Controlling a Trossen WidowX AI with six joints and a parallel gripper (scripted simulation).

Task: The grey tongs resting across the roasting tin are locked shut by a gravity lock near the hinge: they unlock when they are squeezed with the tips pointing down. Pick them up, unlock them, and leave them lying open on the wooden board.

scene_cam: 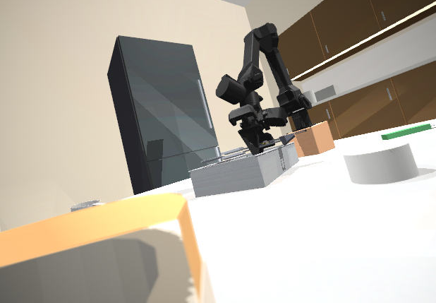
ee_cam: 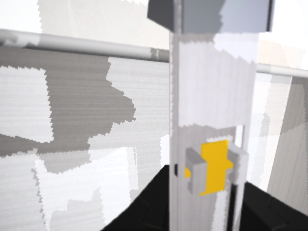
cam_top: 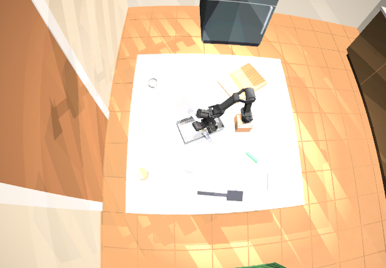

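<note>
Now: the roasting tin 40 mm to the right of my gripper tip, 20 mm behind it and 10 mm below it. Also, from my gripper tip: green-handled tool: 390 mm behind, 270 mm to the left, 40 mm below; dark spatula: 470 mm to the left, 110 mm behind, 40 mm below; yellow lock piece: 30 mm behind, 30 mm above, 20 mm to the left.
</note>
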